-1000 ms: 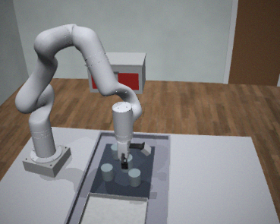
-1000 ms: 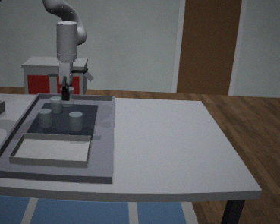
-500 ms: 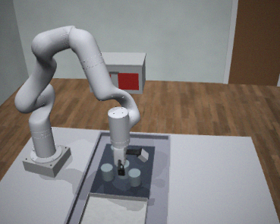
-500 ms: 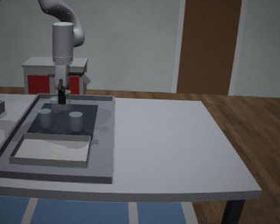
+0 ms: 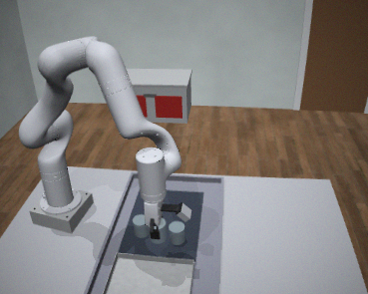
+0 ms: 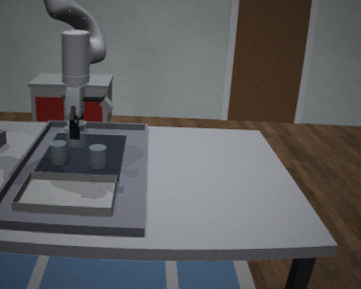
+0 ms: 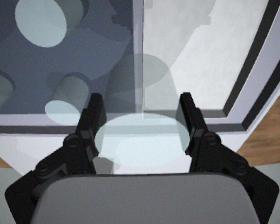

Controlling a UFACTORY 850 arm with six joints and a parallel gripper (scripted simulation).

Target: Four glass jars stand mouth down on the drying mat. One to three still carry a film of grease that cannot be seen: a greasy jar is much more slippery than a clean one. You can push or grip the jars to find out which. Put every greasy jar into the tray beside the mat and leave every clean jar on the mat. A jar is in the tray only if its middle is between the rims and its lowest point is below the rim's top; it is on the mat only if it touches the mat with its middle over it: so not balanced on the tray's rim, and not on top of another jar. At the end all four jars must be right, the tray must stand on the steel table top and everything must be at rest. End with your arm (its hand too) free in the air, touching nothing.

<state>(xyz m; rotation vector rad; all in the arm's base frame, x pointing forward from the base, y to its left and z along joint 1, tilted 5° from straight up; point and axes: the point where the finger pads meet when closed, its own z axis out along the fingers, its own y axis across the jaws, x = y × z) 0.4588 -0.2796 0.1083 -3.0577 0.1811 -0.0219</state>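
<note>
The white tray lies 17 cm below my hand, 10 cm to the right of it and 3 cm behind it. From my hand the other things lie so: dark drying mat: 22 cm to the left, 18 cm below, 1 cm ahead.
</note>
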